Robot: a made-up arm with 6 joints.
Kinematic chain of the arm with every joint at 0, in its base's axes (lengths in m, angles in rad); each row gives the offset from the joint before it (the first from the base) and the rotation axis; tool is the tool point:
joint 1: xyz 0 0 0.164 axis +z
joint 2: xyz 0 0.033 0 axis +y
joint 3: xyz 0 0 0.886 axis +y
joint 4: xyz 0 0 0.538 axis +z
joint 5: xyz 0 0 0 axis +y
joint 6: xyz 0 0 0.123 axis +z
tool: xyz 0 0 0
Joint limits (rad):
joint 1: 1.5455..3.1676
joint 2: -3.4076..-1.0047
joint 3: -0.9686..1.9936
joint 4: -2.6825..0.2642
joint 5: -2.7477..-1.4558
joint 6: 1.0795..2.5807
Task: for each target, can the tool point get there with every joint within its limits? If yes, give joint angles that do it. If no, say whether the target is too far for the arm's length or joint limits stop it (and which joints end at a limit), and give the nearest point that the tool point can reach.
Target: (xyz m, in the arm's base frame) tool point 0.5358 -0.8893 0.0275
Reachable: yes | joints 2.1661 -2.2314 1.7665 -0.1833 -1.7582 1.3329
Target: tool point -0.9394 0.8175 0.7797
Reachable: no: joint limits stop it (at a limit: joint 1, joint 2, joint 3, joint 5) | nearest point -0.1352 -0.2417 0.8795 | short by 1.334 m
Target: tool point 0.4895 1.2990 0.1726
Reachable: no: joint limits stop it (at a limit: joint 1, joint 2, joint 3, joint 4, joint 5) | nearest point 0.0190 0.7928 -0.7616 | short by 1.162 m
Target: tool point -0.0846 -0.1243 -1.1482
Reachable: yes | joints 2.2516 -2.8080 -0.7140 -1.1268 -1.6139 1.4215
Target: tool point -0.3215 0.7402 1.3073
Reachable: no: joint limits stop it (at a limit: joint 1, joint 2, joint 3, joint 4, joint 5) | nearest point 0.3513 0.0080 1.0412 | short by 1.029 m
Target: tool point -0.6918 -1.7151 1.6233
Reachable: no: too far | nearest point -0.1839 -1.1339 1.0296 | short by 0.974 m
